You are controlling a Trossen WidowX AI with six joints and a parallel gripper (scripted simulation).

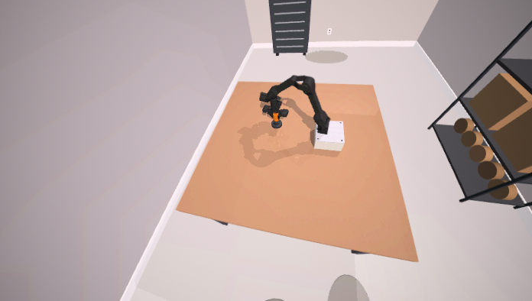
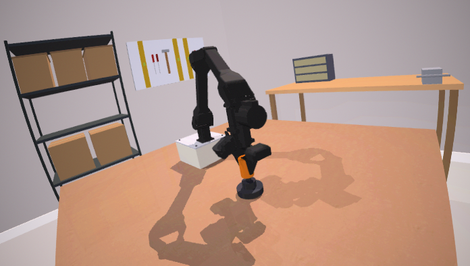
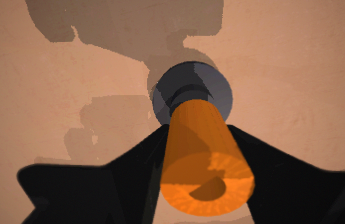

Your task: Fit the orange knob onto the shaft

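Now: gripper tip 20 mm below the orange knob. Also, from my gripper tip: dark round pedestal (40 mm below).
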